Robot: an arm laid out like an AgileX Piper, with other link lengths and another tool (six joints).
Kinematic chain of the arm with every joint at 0, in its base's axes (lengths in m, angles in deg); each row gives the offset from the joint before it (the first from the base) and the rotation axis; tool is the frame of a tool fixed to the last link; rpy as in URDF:
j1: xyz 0 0 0.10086 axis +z
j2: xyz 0 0 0 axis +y
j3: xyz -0.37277 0 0.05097 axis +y
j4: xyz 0.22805 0 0.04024 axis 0.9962 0 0.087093
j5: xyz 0 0 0 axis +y
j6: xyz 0.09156 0 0.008 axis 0.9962 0 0.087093
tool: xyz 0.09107 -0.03 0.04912 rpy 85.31 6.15 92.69
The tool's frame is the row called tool.
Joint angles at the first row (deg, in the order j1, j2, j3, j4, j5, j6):
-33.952, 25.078, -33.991, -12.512, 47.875, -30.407
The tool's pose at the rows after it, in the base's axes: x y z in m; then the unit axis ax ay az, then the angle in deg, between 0 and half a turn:
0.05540 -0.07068 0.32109 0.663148 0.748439 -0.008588 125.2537
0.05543 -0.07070 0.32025 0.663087 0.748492 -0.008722 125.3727
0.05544 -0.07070 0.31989 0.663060 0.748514 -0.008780 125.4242
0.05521 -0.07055 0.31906 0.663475 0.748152 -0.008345 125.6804
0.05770 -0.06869 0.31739 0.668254 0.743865 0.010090 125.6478
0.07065 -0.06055 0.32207 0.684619 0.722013 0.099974 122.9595
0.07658 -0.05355 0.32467 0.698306 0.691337 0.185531 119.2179
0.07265 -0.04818 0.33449 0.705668 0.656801 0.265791 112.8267
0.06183 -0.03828 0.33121 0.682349 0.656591 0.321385 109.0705
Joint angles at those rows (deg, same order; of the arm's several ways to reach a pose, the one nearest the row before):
-33.952, 25.078, -33.990, -12.513, 47.874, -30.406
-33.952, 25.079, -33.870, -12.513, 47.873, -30.406
-33.955, 25.078, -33.819, -12.509, 47.875, -30.411
-33.952, 25.077, -33.819, -12.425, 48.126, -30.406
-33.954, 25.078, -33.366, -10.767, 47.426, -29.958
-33.951, 25.027, -31.812, -2.713, 41.824, -28.666
-33.955, 23.605, -28.650, 4.966, 34.589, -27.959
-33.480, 20.750, -25.369, 11.429, 25.800, -27.807
-29.763, 16.300, -21.911, 13.521, 21.025, -27.754

